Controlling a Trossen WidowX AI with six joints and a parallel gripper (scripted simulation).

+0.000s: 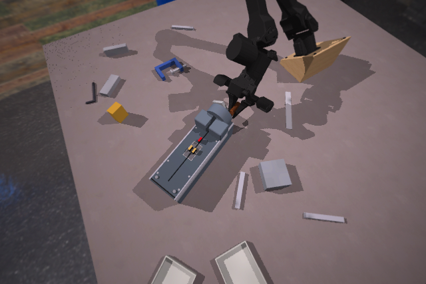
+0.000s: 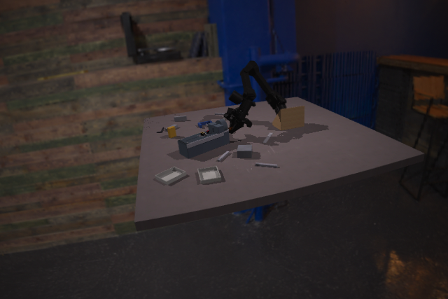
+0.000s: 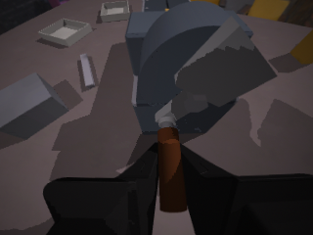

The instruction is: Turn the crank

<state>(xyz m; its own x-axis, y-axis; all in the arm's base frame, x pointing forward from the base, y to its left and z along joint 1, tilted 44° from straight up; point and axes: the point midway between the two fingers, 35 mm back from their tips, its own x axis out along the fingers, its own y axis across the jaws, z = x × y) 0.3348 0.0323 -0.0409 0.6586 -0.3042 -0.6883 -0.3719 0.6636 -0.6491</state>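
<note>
Now: gripper tip 13 cm short of the red pointer, 4 cm to the right of it and 4 cm below it. From my gripper tip the other things lie so: grey block: 1 cm behind, 21 cm to the left, 2 cm below; blue clamp: 6 cm ahead, 32 cm to the right, 3 cm below; brown crank handle: 2 cm behind, 1 cm to the right, 2 cm above.
</note>
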